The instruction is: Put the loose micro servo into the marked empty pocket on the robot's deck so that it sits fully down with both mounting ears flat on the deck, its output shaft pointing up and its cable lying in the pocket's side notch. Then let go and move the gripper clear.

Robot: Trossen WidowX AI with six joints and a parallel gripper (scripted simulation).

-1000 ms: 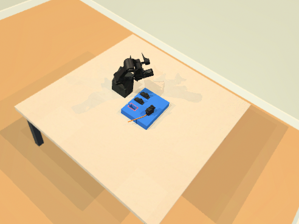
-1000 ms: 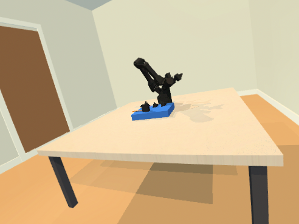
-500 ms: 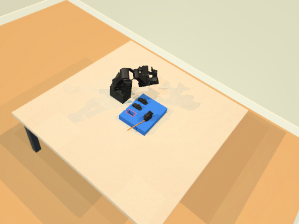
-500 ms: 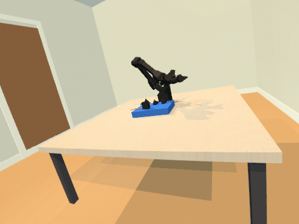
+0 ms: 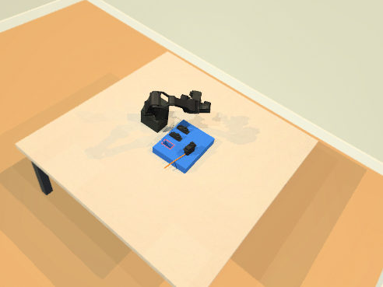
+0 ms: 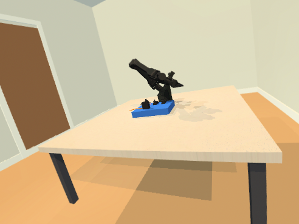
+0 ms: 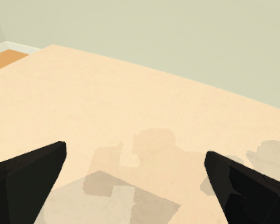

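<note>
Right now the blue deck is 24 cm to the right of my gripper tip, 15 cm ahead of it and 14 cm below it.
</note>
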